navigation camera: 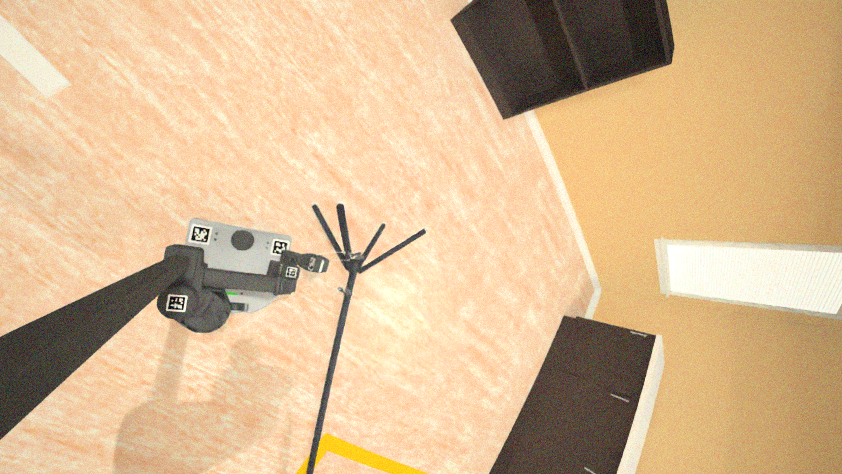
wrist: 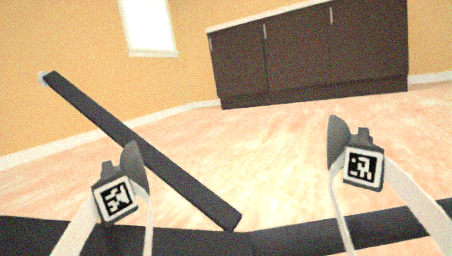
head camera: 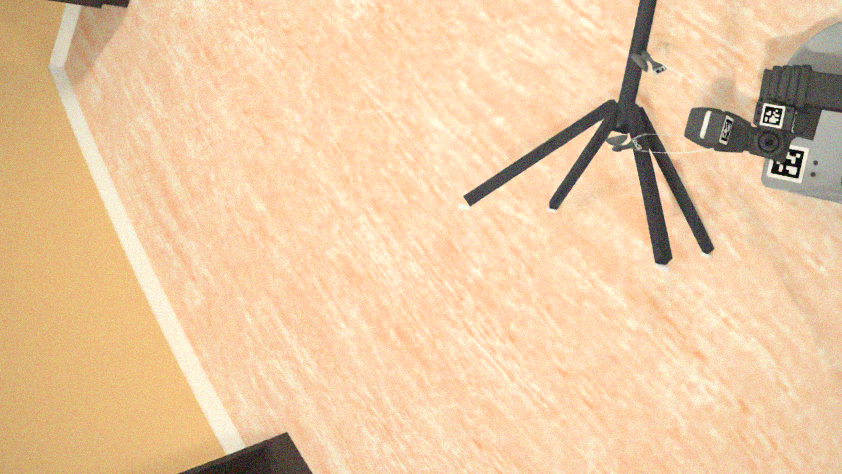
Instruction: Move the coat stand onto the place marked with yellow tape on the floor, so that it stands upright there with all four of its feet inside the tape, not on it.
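Where they show: gripper, between the fingertips: (navigation camera: pixel 358 275) (wrist: pixel 234 147) (head camera: pixel 618 98); robot's base, origin of its link: (navigation camera: pixel 242 239).
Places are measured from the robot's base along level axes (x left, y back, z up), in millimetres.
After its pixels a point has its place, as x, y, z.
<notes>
The black coat stand (head camera: pixel 645 23) @[-423, 207, 186] (navigation camera: pixel 332 353) @[-413, 417, 167] (wrist: pixel 170 175) @[-487, -9, 250] appears to lie on its side on the floor. Its four legs fan out away from the pole; in the wrist view one leg slants upward. The yellow tape (navigation camera: pixel 365 452) @[-771, 1105, 1] shows in part at the bottom of the navigation view, where the far part of the pole passes over its corner; the pole's top is out of view. My gripper (head camera: pixel 630 101) @[-414, 54, 288] (navigation camera: pixel 349 273) @[-414, 54, 288] (wrist: pixel 234 147) @[-414, 54, 288] is open. Its spread fingers are over the hub where the legs meet the pole, one toward the pole and one toward the legs.
A dark cabinet (navigation camera: pixel 565 400) @[-2522, 974, 353] (wrist: pixel 310 55) @[-2417, 1139, 437] stands against the orange wall (head camera: pixel 58 264) @[-2631, -876, 420]. A dark open shelf unit (navigation camera: pixel 571 44) @[-1234, -1394, 637] stands farther along that wall. A white window (navigation camera: pixel 754 276) @[-3396, -377, 1480] (wrist: pixel 150 25) @[-3410, -367, 1137] is in the wall. My base (navigation camera: pixel 241 262) @[-11, 76, 160] is beside the coat stand.
</notes>
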